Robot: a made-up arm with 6 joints.
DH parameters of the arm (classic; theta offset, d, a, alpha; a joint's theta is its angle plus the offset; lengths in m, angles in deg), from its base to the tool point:
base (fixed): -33.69 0 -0.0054 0
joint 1: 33.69 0.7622 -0.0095 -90
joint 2: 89.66 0 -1.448 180
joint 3: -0.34 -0.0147 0.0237 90
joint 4: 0 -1.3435 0.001 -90
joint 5: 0 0.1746 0.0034 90
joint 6: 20.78 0 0.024 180
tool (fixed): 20.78 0.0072 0 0
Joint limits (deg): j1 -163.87..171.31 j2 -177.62..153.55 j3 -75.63..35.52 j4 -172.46..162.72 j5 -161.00..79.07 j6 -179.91..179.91
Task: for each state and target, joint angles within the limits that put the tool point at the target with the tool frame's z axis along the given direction. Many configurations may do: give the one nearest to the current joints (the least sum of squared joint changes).
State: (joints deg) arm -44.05 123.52 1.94 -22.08 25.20 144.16
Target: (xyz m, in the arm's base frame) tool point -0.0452 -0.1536 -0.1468 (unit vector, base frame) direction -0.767 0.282 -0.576
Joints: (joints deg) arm -29.75 111.98 -48.10 -26.95 17.43 142.27
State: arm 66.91 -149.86 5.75 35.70 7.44 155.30
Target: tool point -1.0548 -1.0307 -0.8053 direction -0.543 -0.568 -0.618
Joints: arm 38.26 -174.83 12.23 -11.97 31.96 156.93
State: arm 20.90 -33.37 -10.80 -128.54 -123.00 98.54
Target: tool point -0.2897 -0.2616 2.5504 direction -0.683 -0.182 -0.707
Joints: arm 53.68 -58.67 0.47 -104.03 -152.86 97.12
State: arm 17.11 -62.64 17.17 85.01 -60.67 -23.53
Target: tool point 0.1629 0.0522 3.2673 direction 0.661 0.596 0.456
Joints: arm 67.79 -21.61 35.52 42.25 -35.11 -9.14
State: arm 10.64 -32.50 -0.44 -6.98 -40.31 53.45
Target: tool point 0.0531 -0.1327 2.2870 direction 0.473 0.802 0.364
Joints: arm 46.52 -55.67 -17.33 -36.96 -20.32 52.21
